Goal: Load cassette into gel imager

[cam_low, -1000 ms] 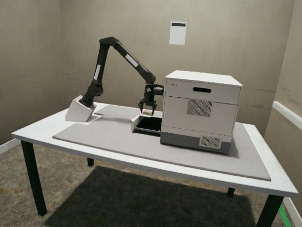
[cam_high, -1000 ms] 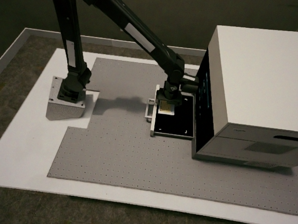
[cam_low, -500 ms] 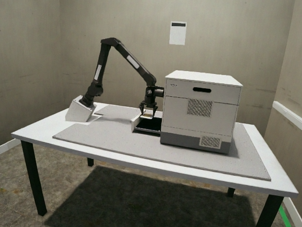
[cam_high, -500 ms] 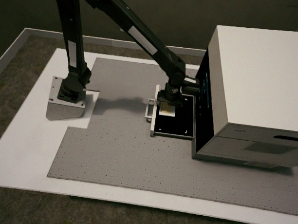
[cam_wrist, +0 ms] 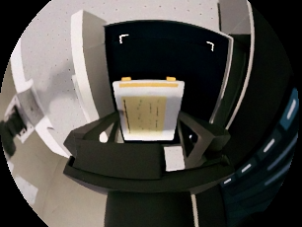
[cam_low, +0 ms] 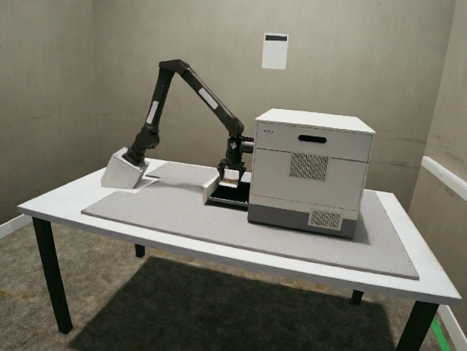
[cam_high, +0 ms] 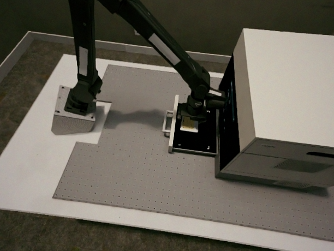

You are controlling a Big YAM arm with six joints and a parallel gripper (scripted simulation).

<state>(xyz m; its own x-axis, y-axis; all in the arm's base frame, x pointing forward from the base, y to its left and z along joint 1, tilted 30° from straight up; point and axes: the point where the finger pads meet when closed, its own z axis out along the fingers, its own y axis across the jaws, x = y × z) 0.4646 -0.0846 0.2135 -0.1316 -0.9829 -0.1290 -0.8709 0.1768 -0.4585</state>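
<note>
My gripper is now 40 mm short of the drawer and 40 mm above it. From my hand the other things lie so: cassette 10 mm to the left, 10 mm below.
</note>
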